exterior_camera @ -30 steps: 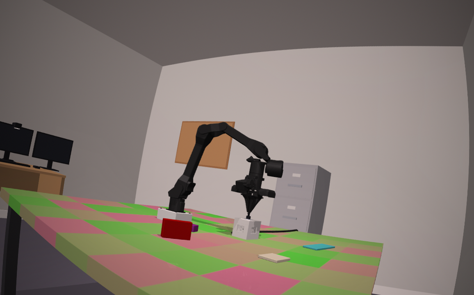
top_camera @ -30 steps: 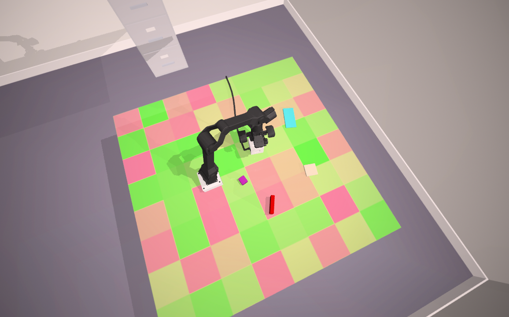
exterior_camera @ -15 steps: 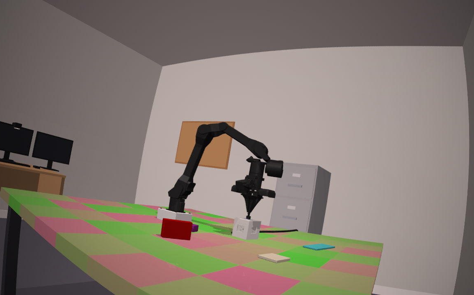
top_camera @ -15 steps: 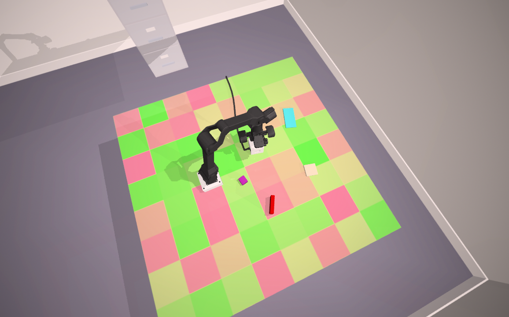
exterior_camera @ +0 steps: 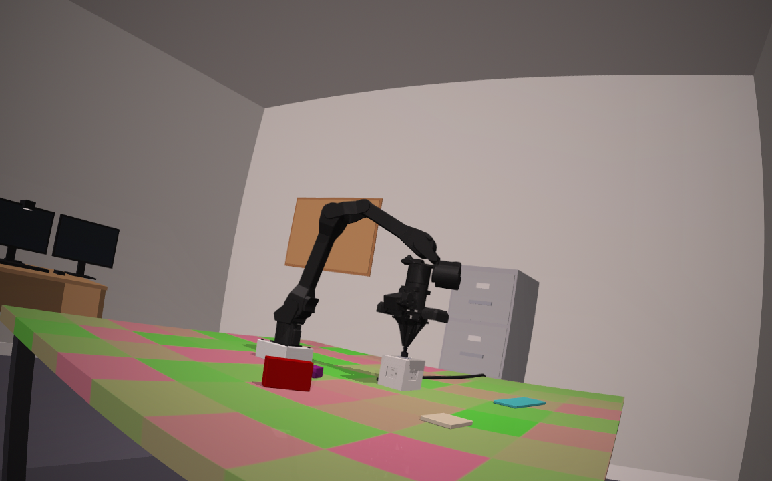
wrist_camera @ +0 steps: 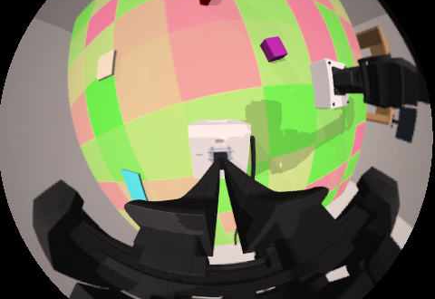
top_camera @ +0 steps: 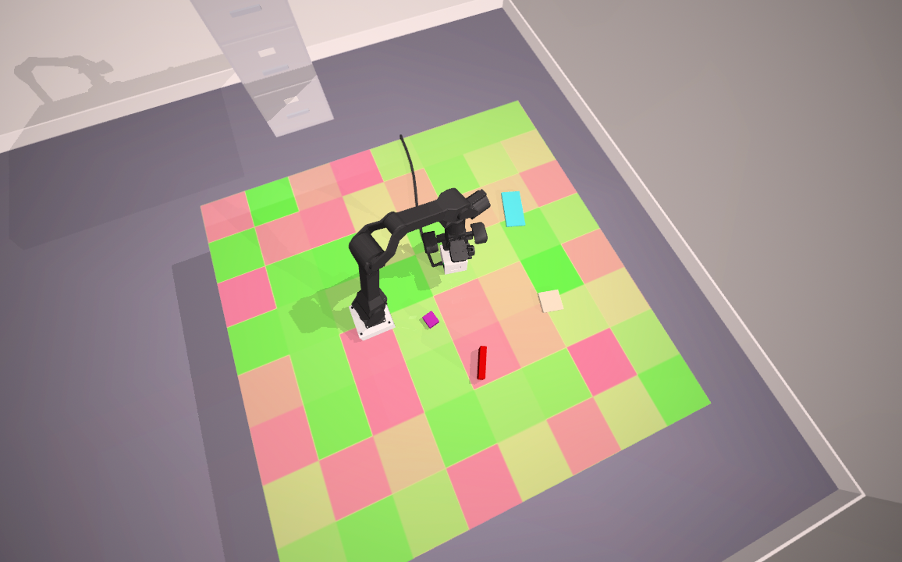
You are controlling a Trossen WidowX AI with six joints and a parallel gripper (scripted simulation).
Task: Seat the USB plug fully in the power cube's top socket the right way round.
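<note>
Now: gripper tip 2 cm above the dark USB plug. From my gripper tip the other things lie so: red block: 5 cm behind, 35 cm to the right, 7 cm below; then cyan card: 28 cm ahead, 12 cm to the left, 10 cm below; then purple cube: 14 cm behind, 16 cm to the right, 9 cm below.
</note>
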